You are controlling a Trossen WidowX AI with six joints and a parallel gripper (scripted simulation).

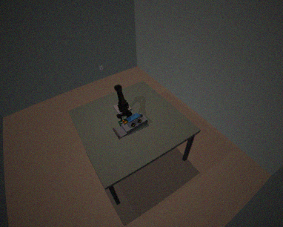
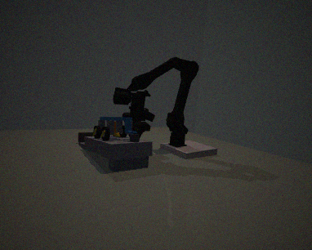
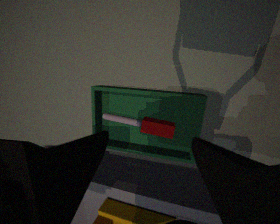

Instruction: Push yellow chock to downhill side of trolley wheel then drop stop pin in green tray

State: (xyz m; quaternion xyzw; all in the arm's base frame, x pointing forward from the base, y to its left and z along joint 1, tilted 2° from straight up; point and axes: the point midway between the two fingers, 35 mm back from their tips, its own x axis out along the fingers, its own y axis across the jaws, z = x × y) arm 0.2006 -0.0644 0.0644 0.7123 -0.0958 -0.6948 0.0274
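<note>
The red-headed stop pin is 40 mm below my gripper tip and 20 mm to the right of it. Round my gripper tip: yellow chock (70 mm ahead, 30 mm above, 10 mm to the right); grey ramp (120 mm ahead, 80 mm to the left); green tray (60 mm below, 10 mm to the right).
</note>
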